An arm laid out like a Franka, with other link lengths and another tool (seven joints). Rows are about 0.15 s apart.
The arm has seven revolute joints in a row. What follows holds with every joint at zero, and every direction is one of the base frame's.
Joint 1 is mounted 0.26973 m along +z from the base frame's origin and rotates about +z.
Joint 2 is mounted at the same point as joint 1 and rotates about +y.
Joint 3 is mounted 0.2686 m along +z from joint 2 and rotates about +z.
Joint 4 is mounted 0.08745 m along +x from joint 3 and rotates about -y.
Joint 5 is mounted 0.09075 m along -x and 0.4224 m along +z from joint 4 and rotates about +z.
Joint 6 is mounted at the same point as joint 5 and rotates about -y.
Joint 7 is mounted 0.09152 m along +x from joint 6 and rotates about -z.
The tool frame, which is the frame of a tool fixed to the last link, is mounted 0.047 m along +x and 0.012 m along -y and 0.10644 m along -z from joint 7; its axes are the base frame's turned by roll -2.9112, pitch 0 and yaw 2.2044 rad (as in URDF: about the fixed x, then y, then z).
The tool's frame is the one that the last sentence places.
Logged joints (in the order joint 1, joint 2, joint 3, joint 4, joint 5, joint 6, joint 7), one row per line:
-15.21, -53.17, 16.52, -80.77, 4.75, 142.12, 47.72
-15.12, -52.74, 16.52, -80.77, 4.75, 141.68, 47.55
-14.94, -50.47, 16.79, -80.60, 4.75, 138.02, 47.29
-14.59, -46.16, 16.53, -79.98, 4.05, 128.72, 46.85
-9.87, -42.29, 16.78, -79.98, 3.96, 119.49, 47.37
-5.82, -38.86, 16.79, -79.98, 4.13, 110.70, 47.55
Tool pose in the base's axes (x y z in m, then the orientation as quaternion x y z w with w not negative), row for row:
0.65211, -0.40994, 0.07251, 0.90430, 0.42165, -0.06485, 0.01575
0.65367, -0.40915, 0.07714, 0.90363, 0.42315, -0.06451, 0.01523
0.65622, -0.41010, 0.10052, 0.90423, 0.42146, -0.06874, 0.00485
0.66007, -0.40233, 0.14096, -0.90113, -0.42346, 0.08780, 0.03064
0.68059, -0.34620, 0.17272, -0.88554, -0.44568, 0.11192, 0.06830
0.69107, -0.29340, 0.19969, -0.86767, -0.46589, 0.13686, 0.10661
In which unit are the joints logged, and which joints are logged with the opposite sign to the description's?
The joints are logged in degrees. Opposite sign: joint 2, joint 3.
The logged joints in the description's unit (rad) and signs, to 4 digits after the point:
-0.2655, 0.9280, -0.2883, -1.4097, 0.0829, 2.4805, 0.8329
-0.2639, 0.9205, -0.2883, -1.4097, 0.0829, 2.4728, 0.8299
-0.2608, 0.8809, -0.2930, -1.4067, 0.0829, 2.4089, 0.8254
-0.2546, 0.8056, -0.2885, -1.3959, 0.0707, 2.2466, 0.8177
-0.1723, 0.7381, -0.2929, -1.3959, 0.0691, 2.0855, 0.8268
-0.1016, 0.6782, -0.2930, -1.3959, 0.0721, 1.9321, 0.8299

